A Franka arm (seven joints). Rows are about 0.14 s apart.
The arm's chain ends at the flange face. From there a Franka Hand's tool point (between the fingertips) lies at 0.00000 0.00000 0.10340 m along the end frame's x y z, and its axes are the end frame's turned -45 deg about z.
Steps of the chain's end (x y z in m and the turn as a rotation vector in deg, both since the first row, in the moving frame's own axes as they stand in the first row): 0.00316, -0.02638, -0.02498, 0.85, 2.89, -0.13; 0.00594, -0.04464, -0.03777, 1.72, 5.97, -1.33; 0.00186, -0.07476, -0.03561, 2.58, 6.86, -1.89; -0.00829, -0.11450, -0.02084, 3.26, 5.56, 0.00; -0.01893, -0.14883, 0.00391, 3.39, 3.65, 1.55
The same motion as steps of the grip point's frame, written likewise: 0.02566, -0.01382, -0.02512, -1.44, 2.64, -0.13; 0.04562, -0.02207, -0.03838, -3.01, 5.44, -1.33; 0.06628, -0.04630, -0.03645, -3.03, 6.68, -1.89; 0.08633, -0.08390, -0.02149, -1.63, 6.24, 0.00; 0.10082, -0.11817, 0.00352, -0.18, 4.98, 1.55
